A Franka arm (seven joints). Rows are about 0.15 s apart.
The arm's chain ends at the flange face. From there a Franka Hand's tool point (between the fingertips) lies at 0.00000 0.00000 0.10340 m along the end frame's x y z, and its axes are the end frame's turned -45 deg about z.
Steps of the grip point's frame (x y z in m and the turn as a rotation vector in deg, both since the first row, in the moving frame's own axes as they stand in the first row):
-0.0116, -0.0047, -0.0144, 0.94, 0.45, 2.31
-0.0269, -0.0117, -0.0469, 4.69, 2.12, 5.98
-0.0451, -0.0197, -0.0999, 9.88, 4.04, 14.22
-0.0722, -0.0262, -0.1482, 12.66, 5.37, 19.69
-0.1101, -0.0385, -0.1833, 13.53, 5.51, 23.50
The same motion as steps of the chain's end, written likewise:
-0.0109, 0.0067, -0.0144, 0.98, -0.35, 2.31
-0.0245, 0.0196, -0.0465, 4.82, -1.82, 5.98
-0.0407, 0.0364, -0.0981, 9.84, -4.13, 14.22
-0.0644, 0.0564, -0.1453, 12.75, -5.15, 19.69
-0.1001, 0.0761, -0.1800, 13.46, -5.67, 23.50

